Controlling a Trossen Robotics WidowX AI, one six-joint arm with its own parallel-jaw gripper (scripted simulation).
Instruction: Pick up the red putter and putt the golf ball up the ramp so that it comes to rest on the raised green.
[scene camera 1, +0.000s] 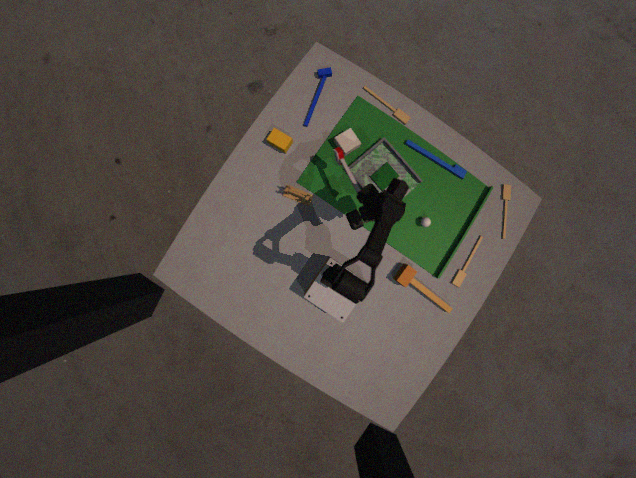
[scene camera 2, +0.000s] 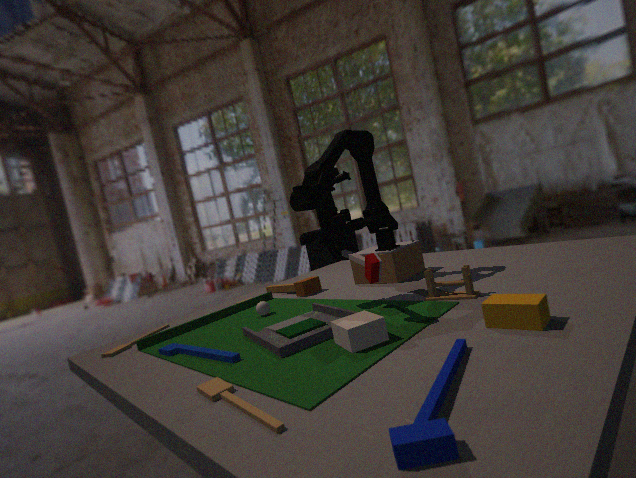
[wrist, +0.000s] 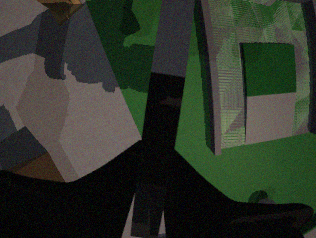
Labels:
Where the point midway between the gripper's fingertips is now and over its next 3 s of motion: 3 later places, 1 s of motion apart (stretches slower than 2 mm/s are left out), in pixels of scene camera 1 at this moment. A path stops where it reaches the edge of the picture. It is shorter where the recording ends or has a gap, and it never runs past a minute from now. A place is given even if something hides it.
My gripper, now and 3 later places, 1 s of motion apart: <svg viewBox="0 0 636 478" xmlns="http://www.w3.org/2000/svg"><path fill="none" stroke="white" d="M366 210L397 238L407 266L402 266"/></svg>

